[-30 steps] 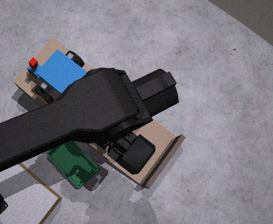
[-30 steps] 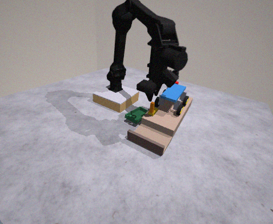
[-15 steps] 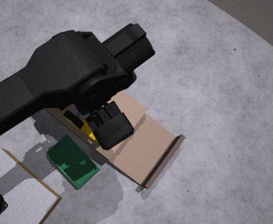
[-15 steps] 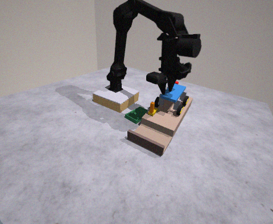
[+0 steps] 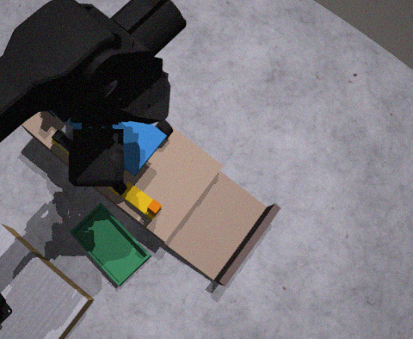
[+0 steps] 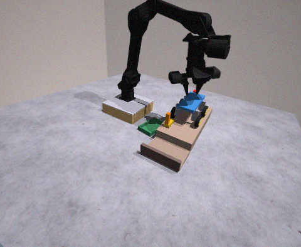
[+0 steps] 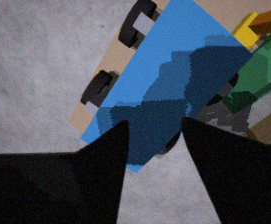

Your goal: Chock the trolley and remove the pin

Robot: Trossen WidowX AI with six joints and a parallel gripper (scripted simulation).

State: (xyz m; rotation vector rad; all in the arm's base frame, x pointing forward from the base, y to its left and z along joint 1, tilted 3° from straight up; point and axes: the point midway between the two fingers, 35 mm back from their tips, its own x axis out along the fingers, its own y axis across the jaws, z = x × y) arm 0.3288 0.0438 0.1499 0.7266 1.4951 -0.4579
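Right now the red-headed stop pin is 30 mm behind my gripper tip, 100 mm to the left of it and 50 mm below it. The rest, counted from my gripper tip: green tray: 110 mm behind, 100 mm to the right, 190 mm below; then yellow chock: 30 mm behind, 100 mm to the right, 100 mm below; then blue trolley: 10 mm ahead, 10 mm to the left, 70 mm below.
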